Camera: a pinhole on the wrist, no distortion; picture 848 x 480 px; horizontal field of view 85.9 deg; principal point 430.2 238.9 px. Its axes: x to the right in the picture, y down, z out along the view. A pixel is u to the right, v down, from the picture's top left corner.
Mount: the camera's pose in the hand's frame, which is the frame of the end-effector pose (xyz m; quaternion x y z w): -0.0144 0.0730 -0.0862 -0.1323 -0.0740 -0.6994 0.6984
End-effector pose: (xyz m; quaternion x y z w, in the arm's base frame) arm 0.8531 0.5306 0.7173 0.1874 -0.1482 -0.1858 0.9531
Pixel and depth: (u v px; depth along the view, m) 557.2 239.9 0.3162
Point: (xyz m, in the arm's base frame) 0.8037 0.5211 0.9663
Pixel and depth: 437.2 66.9 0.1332
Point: 0.8224 0.6336 0.7916
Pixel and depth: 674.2 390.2 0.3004
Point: 0.8690 0.4165 0.9542
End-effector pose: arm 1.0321 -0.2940 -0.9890 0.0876 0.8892 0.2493 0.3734
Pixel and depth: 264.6 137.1 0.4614
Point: 1.3005 0.1135 -0.9387
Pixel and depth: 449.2 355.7 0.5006
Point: 1.1909 0.0735 -1.2164
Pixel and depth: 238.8 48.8 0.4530
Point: 1.3556 0.0986 -0.8701
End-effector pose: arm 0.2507 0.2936 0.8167 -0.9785 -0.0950 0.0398 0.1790
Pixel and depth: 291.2 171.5 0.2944
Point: 0.2394 0.1213 0.5700
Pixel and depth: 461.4 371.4 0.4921
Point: 0.4043 0.2922 0.3889
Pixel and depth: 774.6 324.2 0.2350
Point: 0.2743 0.3948 0.6520
